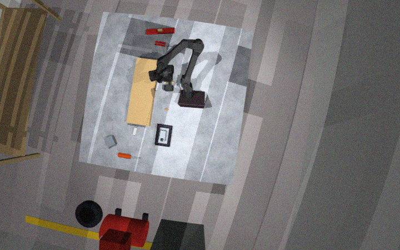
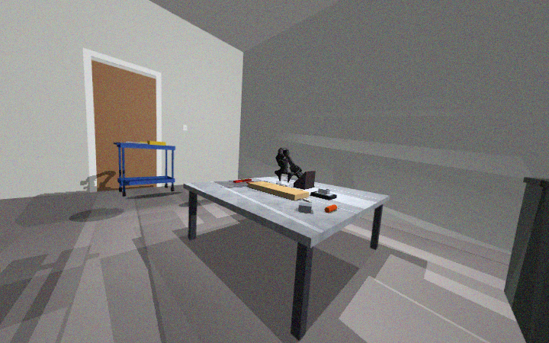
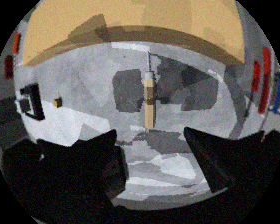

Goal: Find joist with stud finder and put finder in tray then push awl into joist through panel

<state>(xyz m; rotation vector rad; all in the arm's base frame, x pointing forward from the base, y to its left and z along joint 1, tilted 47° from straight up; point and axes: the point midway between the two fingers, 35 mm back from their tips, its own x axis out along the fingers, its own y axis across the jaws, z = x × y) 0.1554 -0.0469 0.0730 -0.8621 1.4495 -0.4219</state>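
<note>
My gripper tip is 6 cm short of the awl, 4 cm above it and 1 cm to the right of it. From my gripper tip the other things lie so: red screwdriver 29 cm to the right, 14 cm ahead, 4 cm below; then dark tray 42 cm to the left, 4 cm below, 4 cm behind; then orange bit 22 cm to the left, 4 cm below, 1 cm behind.
</note>
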